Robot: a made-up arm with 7 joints. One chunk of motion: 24 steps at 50 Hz.
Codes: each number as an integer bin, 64 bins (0 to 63) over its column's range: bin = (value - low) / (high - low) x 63, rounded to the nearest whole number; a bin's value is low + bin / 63 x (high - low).
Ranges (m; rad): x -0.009..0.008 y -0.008..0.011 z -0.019..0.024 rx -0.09..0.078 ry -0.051..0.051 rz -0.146..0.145
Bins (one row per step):
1: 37 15 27 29 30 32
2: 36 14 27 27 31 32
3: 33 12 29 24 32 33
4: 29 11 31 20 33 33
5: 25 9 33 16 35 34
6: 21 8 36 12 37 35
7: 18 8 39 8 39 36
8: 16 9 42 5 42 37
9: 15 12 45 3 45 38
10: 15 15 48 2 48 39
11: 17 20 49 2 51 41
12: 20 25 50 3 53 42
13: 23 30 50 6 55 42
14: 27 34 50 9 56 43
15: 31 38 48 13 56 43
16: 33 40 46 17 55 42
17: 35 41 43 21 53 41
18: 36 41 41 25 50 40
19: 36 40 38 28 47 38
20: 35 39 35 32 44 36
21: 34 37 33 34 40 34
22: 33 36 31 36 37 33
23: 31 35 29 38 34 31
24: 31 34 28 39 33 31
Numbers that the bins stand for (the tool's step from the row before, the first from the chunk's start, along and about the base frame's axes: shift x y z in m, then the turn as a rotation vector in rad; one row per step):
1: 0.00098 -0.00348 -0.00057 -0.01267 -0.00243 0.00181
2: 0.00071 -0.00378 -0.00057 -0.01800 -0.00081 0.00181
3: -0.00010 -0.00438 0.00079 -0.02600 0.00081 0.00643
4: -0.00117 -0.00468 0.00216 -0.03667 0.00243 0.00643
5: -0.00225 -0.00529 0.00352 -0.04733 0.00567 0.01105
6: -0.00333 -0.00559 0.00557 -0.05800 0.00890 0.01567
7: -0.00414 -0.00559 0.00762 -0.06867 0.01214 0.02029
8: -0.00468 -0.00529 0.00967 -0.07667 0.01700 0.02490
9: -0.00495 -0.00438 0.01171 -0.08200 0.02186 0.02952
10: -0.00495 -0.00348 0.01376 -0.08467 0.02671 0.03414
11: -0.00441 -0.00197 0.01444 -0.08467 0.03157 0.04338
12: -0.00360 -0.00046 0.01513 -0.08200 0.03481 0.04800
13: -0.00279 0.00105 0.01513 -0.07400 0.03805 0.04800
14: -0.00171 0.00225 0.01513 -0.06600 0.03967 0.05262
15: -0.00063 0.00346 0.01376 -0.05533 0.03967 0.05262
16: -0.00010 0.00406 0.01240 -0.04467 0.03805 0.04800
17: 0.00044 0.00437 0.01035 -0.03400 0.03481 0.04338
18: 0.00071 0.00437 0.00898 -0.02333 0.02995 0.03876
19: 0.00071 0.00406 0.00694 -0.01533 0.02510 0.02952
20: 0.00044 0.00376 0.00489 -0.00467 0.02024 0.02029
21: 0.00017 0.00316 0.00352 0.00067 0.01376 0.01105
22: -0.00010 0.00286 0.00216 0.00600 0.00890 0.00643
23: -0.00063 0.00256 0.00079 0.01133 0.00405 -0.00281
24: -0.00063 0.00225 0.00011 0.01400 0.00243 -0.00281

